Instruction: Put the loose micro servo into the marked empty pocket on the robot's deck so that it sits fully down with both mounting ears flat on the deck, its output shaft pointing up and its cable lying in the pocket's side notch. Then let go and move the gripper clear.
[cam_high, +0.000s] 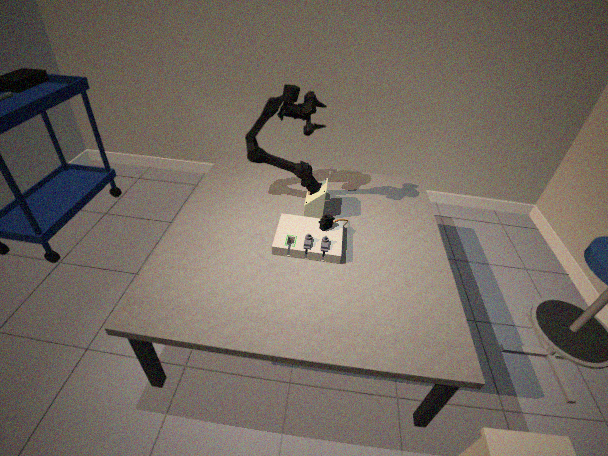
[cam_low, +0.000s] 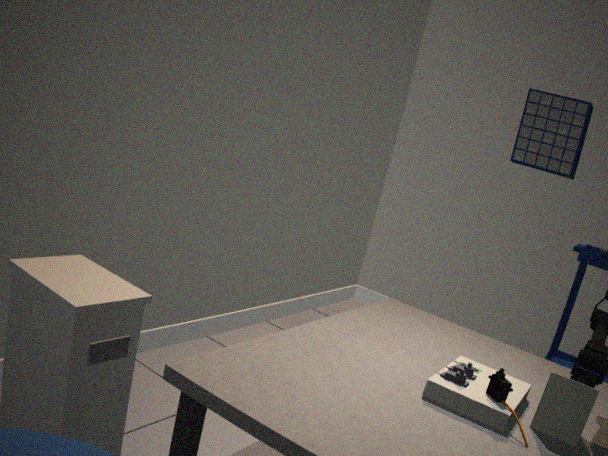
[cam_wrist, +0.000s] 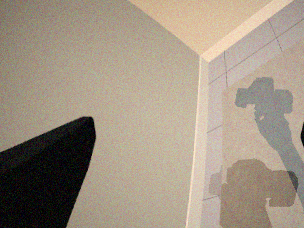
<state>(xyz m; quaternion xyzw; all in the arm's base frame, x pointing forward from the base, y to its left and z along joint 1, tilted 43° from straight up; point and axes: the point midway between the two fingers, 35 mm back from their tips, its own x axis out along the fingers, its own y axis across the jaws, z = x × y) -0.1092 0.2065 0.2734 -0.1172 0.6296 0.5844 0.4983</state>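
Right now the deck is 44 cm below my gripper tip, 30 cm ahead of it and 4 cm to the left of it.
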